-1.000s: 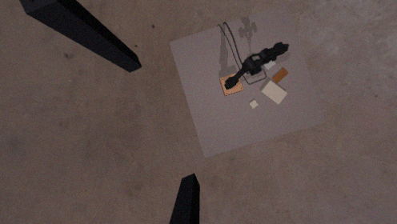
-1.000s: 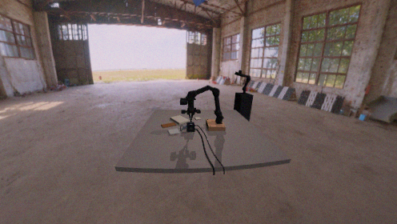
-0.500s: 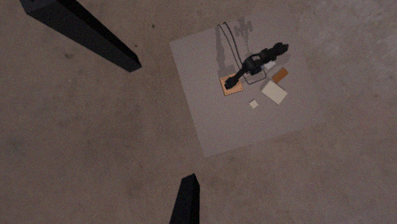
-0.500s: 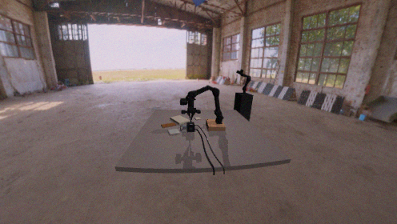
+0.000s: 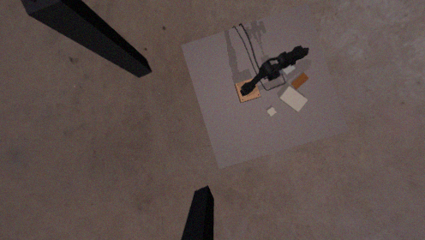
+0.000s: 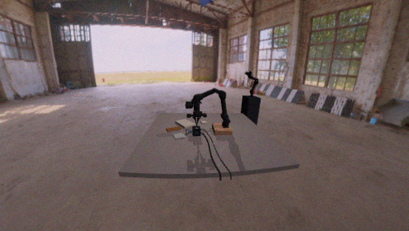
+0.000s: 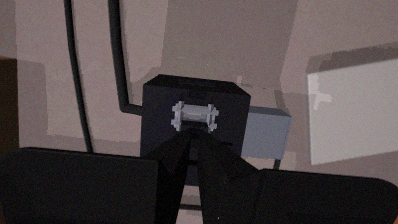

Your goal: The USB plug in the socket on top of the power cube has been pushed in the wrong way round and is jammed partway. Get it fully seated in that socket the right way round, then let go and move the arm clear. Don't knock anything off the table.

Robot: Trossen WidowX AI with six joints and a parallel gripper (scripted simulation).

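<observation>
Right now the USB plug is 20 mm below my gripper tip. Also, from my gripper tip: small white piece (140 mm behind, 340 mm to the right, 120 mm below); cream box (90 mm ahead, 310 mm to the right, 110 mm below); orange block (230 mm ahead, 180 mm to the right, 120 mm below).
</observation>
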